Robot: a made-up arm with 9 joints. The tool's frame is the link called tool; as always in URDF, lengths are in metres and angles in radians. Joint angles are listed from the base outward.
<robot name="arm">
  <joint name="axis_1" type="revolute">
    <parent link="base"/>
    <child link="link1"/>
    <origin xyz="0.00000 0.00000 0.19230" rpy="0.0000 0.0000 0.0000"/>
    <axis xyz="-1 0 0"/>
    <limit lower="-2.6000" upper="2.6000"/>
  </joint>
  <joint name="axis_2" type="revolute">
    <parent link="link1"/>
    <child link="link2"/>
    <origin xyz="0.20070 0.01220 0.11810" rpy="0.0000 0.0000 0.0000"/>
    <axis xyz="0 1 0"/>
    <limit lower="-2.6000" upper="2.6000"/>
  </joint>
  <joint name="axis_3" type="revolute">
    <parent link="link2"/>
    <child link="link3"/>
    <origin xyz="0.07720 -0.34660 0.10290" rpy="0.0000 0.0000 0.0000"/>
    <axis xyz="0 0 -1"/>
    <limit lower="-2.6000" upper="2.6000"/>
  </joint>
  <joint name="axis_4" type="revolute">
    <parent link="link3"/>
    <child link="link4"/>
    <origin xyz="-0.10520 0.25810 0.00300" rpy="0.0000 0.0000 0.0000"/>
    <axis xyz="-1 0 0"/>
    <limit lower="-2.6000" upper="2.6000"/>
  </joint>
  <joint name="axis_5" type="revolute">
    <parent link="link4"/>
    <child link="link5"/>
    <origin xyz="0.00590 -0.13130 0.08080" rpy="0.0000 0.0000 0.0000"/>
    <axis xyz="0 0 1"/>
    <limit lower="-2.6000" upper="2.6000"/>
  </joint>
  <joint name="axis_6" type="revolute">
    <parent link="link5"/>
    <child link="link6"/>
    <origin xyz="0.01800 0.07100 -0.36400" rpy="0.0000 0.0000 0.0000"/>
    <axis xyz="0 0 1"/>
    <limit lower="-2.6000" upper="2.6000"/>
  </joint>
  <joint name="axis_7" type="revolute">
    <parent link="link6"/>
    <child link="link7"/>
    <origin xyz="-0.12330 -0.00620 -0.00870" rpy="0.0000 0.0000 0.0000"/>
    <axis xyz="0 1 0"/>
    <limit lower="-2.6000" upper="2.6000"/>
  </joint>
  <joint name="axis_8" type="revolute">
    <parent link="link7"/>
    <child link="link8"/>
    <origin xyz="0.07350 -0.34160 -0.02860" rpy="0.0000 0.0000 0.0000"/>
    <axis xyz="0 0 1"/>
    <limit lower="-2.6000" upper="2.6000"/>
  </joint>
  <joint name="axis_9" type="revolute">
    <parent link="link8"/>
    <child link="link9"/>
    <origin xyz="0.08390 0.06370 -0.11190" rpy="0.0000 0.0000 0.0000"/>
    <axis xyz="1 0 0"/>
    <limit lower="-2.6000" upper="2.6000"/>
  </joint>
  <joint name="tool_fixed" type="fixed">
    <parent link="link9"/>
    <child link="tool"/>
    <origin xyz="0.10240 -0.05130 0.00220" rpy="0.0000 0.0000 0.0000"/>
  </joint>
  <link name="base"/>
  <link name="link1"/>
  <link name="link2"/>
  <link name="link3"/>
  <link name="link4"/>
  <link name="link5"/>
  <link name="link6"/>
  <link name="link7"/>
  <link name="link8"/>
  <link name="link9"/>
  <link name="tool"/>
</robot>
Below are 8 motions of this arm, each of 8 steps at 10 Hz.
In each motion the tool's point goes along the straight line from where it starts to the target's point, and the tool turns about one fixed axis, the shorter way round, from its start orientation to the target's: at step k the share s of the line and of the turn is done. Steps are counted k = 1, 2, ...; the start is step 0. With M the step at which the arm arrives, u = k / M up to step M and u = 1 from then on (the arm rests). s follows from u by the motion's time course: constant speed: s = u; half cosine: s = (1 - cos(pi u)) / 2; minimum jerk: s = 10 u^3 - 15 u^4 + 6 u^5.
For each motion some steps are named. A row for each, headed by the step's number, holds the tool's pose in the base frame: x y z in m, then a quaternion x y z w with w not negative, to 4 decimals.
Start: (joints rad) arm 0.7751 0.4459 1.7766 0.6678 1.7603 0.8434 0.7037 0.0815 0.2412
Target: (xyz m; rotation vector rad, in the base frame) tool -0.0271 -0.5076 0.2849 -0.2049 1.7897 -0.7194
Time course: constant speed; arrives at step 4
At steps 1, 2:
1: 0.0617 -0.4728 0.2350 -0.0122 0.8057 -0.0509 0.5900
2: 0.0321 -0.4844 0.2516 -0.0376 0.7973 -0.1372 0.5866

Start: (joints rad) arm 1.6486 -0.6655 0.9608 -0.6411 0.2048 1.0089 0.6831 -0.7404 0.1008
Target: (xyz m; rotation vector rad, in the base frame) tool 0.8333 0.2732 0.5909 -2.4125 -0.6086 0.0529
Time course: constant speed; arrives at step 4
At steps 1, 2, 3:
1: 0.9183 0.1564 0.5756 -0.6773 -0.2783 0.0624 0.6782
2: 0.8900 0.1953 0.5807 -0.7747 -0.2684 0.0493 0.5704
3: 0.8616 0.2343 0.5858 -0.8556 -0.2527 0.0351 0.4504

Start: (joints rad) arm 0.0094 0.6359 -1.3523 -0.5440 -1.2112 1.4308 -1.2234 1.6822 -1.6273
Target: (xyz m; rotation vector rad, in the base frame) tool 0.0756 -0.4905 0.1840 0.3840 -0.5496 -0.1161
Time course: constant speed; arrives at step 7
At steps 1, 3, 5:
1: -0.0594 -0.3521 0.1145 0.0879 -0.8012 0.0478 0.5899
3: -0.0144 -0.3983 0.1377 0.1283 -0.6532 0.0129 0.7462
5: 0.0306 -0.4444 0.1608 0.1623 -0.4730 -0.0225 0.8657

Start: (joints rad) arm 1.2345 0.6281 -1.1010 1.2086 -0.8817 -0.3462 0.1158 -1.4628 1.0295
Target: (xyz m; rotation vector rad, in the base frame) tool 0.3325 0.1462 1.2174 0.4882 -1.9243 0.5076
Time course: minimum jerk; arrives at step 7
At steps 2, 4, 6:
2: 0.3746 -0.0789 1.1623 -0.0723 -0.7222 0.0290 0.6873
4: 0.3506 0.0494 1.1937 0.0862 -0.7818 0.1354 0.6026
6: 0.3336 0.1401 1.2159 0.1963 -0.8018 0.2070 0.5252

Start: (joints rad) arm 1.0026 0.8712 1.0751 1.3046 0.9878 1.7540 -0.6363 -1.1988 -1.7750
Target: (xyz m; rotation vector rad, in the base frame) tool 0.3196 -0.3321 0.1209 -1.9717 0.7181 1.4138
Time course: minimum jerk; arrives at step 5
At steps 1, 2, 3, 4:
1: 0.0545 -0.3292 0.2419 -0.5399 0.7550 0.3116 0.2034
2: 0.1275 -0.3300 0.2086 -0.6182 0.6411 0.3870 0.2389
3: 0.2303 -0.3311 0.1617 -0.7006 0.4533 0.4756 0.2783
4: 0.3033 -0.3319 0.1283 -0.7375 0.3050 0.5239 0.2977

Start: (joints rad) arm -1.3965 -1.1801 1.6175 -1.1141 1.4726 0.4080 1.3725 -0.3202 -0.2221
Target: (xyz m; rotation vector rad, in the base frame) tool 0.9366 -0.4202 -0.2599 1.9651 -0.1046 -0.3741
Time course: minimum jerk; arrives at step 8
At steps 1, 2, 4, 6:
1: 0.7687 -0.7933 -0.3086 0.4363 -0.1673 -0.4605 0.7547
2: 0.7837 -0.7602 -0.3042 0.4786 -0.1580 -0.4381 0.7444
4: 0.8513 -0.6098 -0.2846 0.6537 -0.1110 -0.3239 0.6749
6: 0.9189 -0.4595 -0.2650 0.7957 -0.0583 -0.1933 0.5711

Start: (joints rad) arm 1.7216 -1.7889 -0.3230 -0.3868 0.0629 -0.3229 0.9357 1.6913 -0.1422
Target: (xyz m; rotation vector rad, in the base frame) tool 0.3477 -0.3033 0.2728 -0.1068 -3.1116 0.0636
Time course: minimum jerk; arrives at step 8
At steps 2, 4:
2: 0.5632 -0.1099 0.3898 -0.4965 0.5139 0.6967 0.0638
4: 0.4679 -0.1954 0.3381 -0.3002 0.8480 0.4355 0.0337

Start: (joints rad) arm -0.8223 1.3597 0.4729 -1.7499 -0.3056 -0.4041 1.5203 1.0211 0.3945
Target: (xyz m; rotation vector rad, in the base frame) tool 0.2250 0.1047 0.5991 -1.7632 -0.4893 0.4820
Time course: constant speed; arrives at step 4
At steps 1, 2, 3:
1: 0.3331 0.2173 0.6039 -0.8314 -0.1582 0.2348 0.4780
2: 0.2971 0.1798 0.6023 -0.8081 -0.1758 0.2259 0.5148
3: 0.2610 0.1422 0.6007 -0.7828 -0.1930 0.2165 0.5505

